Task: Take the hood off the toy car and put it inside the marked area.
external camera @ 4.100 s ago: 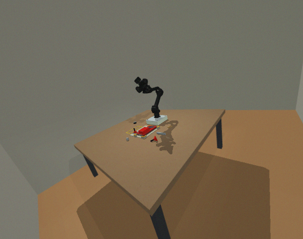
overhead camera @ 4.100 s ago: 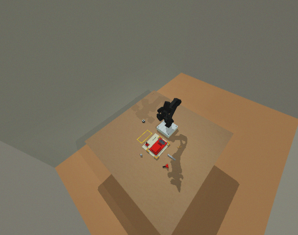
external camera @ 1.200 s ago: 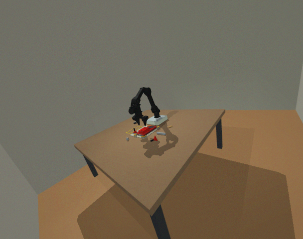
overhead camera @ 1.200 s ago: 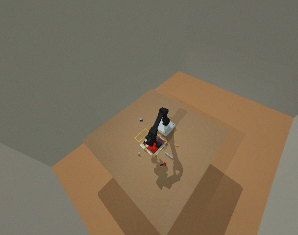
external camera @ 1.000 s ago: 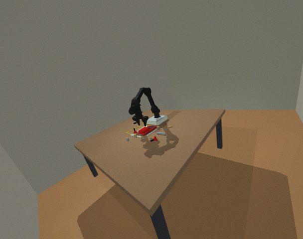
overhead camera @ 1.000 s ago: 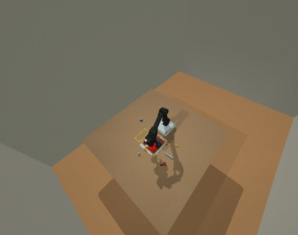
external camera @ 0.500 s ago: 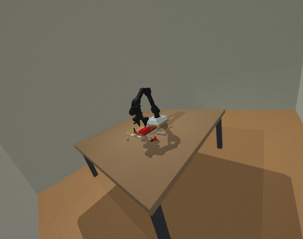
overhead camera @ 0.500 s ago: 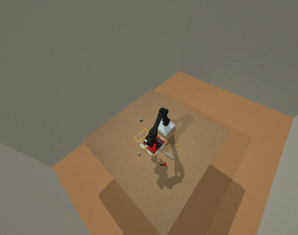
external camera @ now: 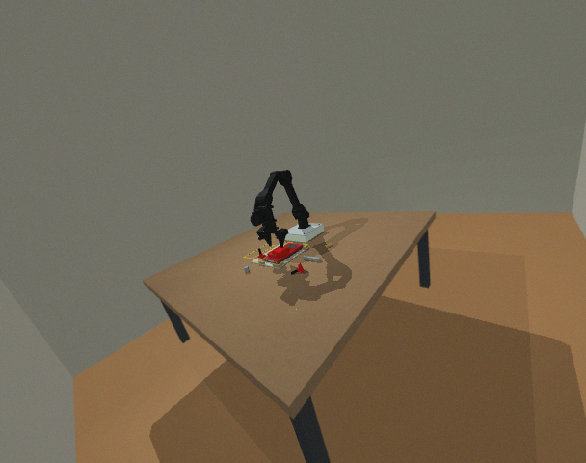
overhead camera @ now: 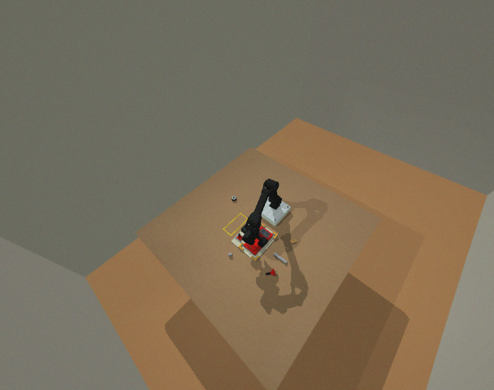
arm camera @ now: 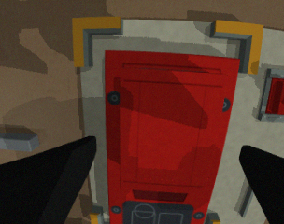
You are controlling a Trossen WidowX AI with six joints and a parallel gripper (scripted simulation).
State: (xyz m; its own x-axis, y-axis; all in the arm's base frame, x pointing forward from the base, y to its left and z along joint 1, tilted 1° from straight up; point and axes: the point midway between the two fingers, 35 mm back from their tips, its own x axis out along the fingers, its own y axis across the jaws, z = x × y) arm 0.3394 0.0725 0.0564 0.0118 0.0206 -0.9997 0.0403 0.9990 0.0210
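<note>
Now: the hood 30 mm below my gripper tip. Also, from my gripper tip: tan piece (190 mm behind, 190 mm to the left, 70 mm below); small grey piece (160 mm ahead, 80 mm to the right, 60 mm below); grey bar (30 mm behind, 190 mm to the left, 60 mm below).
</note>
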